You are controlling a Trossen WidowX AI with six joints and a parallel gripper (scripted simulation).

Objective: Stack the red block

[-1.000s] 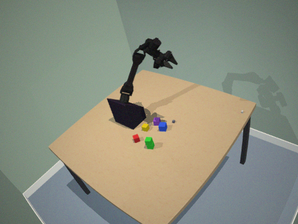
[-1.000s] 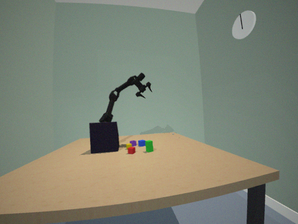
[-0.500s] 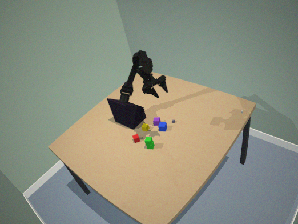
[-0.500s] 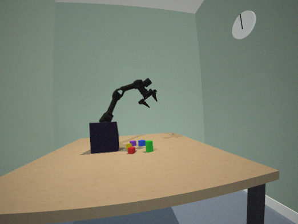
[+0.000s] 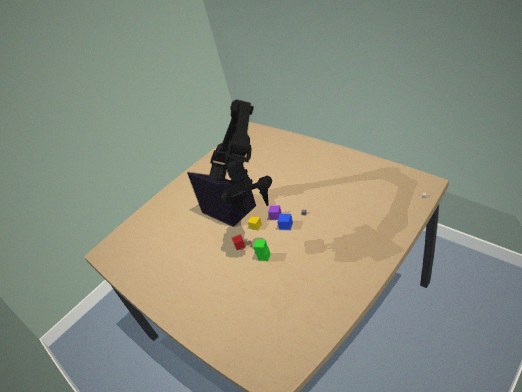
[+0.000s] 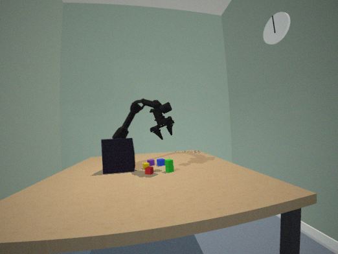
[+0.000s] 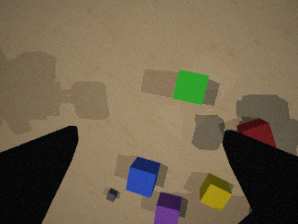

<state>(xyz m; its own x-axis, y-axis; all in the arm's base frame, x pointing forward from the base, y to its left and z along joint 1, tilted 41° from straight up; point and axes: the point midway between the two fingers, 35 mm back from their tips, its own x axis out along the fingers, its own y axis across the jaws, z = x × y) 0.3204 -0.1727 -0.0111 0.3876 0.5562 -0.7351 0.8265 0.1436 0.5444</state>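
The red block is 140 mm behind my gripper tip, 20 mm to the right of it and 210 mm below it. The rest, counted from my gripper tip: purple block: 100 mm behind, 190 mm to the left, 210 mm below; then blue block: 20 mm behind, 150 mm to the left, 200 mm below; then yellow block: 140 mm behind, 100 mm to the left, 210 mm below.
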